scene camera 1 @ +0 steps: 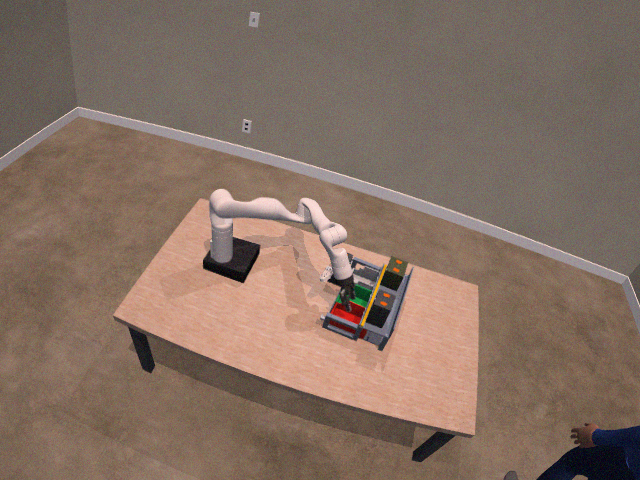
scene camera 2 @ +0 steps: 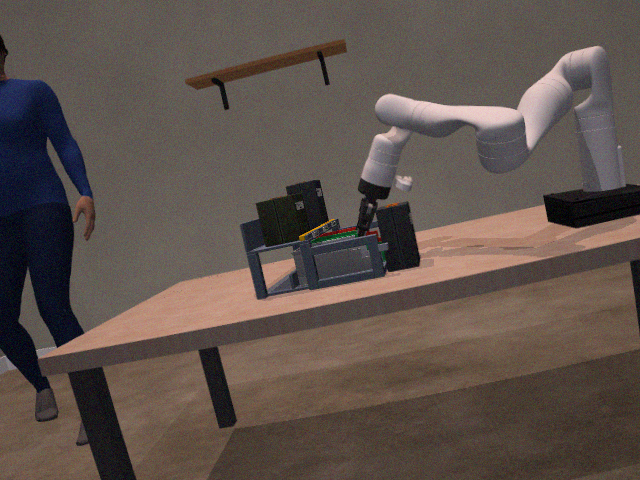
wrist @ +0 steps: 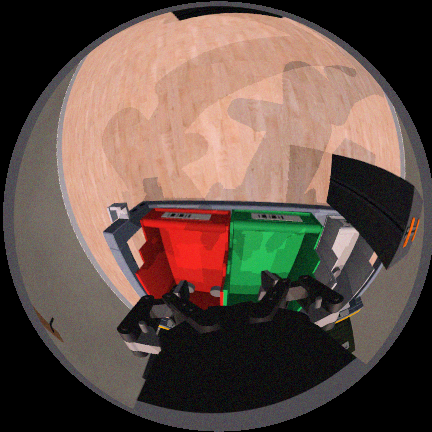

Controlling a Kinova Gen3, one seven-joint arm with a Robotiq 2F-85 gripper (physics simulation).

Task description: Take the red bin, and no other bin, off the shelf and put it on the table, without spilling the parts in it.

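Frame: origin at the arm's base, x back, y left, z down, level; centimetres.
Where they show: gripper, fingertip midpoint: (scene camera 1: 351, 305) (wrist: 224, 284); arm's base at its link origin: (scene camera 1: 222, 255) (scene camera 2: 602, 188).
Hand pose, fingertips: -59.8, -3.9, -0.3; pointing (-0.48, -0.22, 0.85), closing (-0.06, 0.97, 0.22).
Note:
Each offset is from my fingertips to the top centre of the thing, as dx, dy, dz. "pt": to the spot under its first point. Level surfaces: height alone.
The red bin {-1.4, -5.3, -2.0} (scene camera 1: 340, 313) (wrist: 197, 247) sits in the shelf (scene camera 1: 382, 342) (scene camera 2: 255, 273) (wrist: 118, 246), its labelled edge along the shelf's rail. Two grey round parts show near its far end in the wrist view. The green bin {-2.4, +4.8, -2.0} (scene camera 1: 363, 292) (scene camera 2: 334, 237) (wrist: 265, 247) sits directly beside it. My gripper (scene camera 1: 349, 303) (scene camera 2: 362, 231) (wrist: 224, 284) is open and empty, low over the two bins. In the wrist view its left finger is over the red bin and its right finger over the green bin. Whether the fingertips touch either bin is unclear.
The shelf stands on the table {dz +6.1} (scene camera 1: 248, 330) (scene camera 2: 201, 315) (wrist: 220, 115). Two dark boxes {pt -10.6, -10.5, -12.3} (scene camera 1: 379, 313) {-14.0, +16.6, -13.8} (scene camera 1: 395, 276) stand on its raised rear part. A tall black box {+9.1, +18.4, -7.1} (scene camera 2: 398, 238) (wrist: 371, 205) stands close beside the shelf. A grey bin {-4.2, +17.6, -2.0} (wrist: 345, 240) is past the green one. A person (scene camera 1: 612, 452) (scene camera 2: 36, 149) is near the table.

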